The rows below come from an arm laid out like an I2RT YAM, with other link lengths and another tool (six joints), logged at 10 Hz.
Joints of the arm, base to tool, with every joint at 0 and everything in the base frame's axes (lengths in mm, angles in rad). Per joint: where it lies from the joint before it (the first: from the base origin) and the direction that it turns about. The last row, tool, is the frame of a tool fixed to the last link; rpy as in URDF.
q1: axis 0 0 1 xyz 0 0 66
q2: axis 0 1 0 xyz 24.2 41 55.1
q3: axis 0 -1 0 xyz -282.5 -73.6 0
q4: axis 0 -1 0 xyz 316 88.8 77.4
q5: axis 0 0 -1 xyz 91.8 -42 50.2
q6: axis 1 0 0 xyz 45.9 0 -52.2
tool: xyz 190 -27 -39 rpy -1.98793 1.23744 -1.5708
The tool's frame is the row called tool.
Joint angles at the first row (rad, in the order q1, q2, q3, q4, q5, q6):
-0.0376, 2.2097, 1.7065, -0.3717, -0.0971, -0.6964
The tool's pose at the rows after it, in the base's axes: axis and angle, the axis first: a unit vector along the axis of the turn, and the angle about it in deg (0 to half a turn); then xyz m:
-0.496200 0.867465 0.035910 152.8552 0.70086 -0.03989 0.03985
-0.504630 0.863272 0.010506 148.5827 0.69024 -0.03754 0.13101
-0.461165 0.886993 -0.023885 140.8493 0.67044 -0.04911 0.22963
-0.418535 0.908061 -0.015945 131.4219 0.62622 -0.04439 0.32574
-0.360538 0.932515 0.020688 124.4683 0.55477 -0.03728 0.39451
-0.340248 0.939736 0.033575 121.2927 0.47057 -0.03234 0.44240
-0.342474 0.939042 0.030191 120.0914 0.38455 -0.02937 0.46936
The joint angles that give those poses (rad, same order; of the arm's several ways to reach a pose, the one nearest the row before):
-0.0372, 2.1368, 1.7066, -0.4107, -0.0700, -0.6182
-0.0330, 1.9804, 1.7065, -0.4763, -0.0662, -0.6208
-0.0330, 1.8187, 1.7065, -0.5003, -0.0071, -0.5209
-0.0330, 1.6314, 1.7065, -0.5617, -0.0071, -0.3813
-0.0334, 1.4368, 1.7065, -0.6907, -0.0074, -0.2150
-0.0330, 1.2423, 1.7061, -0.8482, -0.0071, -0.1539
-0.0330, 1.0595, 1.7061, -1.0088, -0.0074, -0.1528

